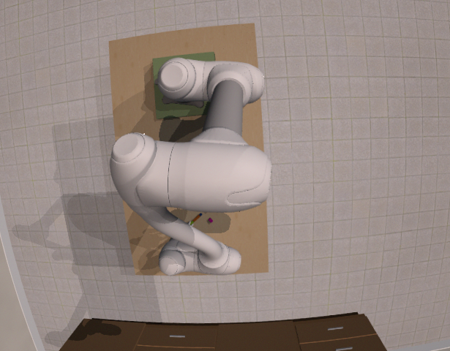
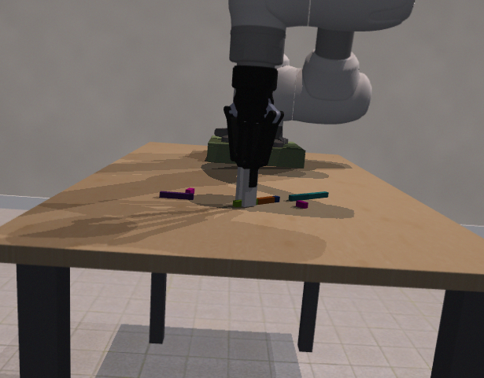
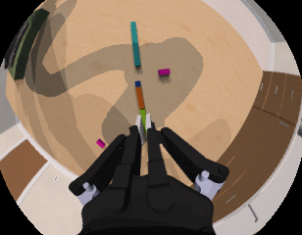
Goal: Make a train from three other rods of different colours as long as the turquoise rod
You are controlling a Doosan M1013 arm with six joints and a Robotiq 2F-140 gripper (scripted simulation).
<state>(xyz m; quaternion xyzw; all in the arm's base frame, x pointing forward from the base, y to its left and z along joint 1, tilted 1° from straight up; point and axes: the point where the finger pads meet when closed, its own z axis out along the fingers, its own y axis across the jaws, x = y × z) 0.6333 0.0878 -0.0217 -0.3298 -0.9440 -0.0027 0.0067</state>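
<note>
Now: hand 3 cm above the lime rod. From my hand the other things lie so: orange rod: 4 cm behind, 3 cm to the left, 3 cm below; blue rod: 6 cm behind, 5 cm to the left, 3 cm below; purple rod: 12 cm to the right, 3 cm below.
</note>
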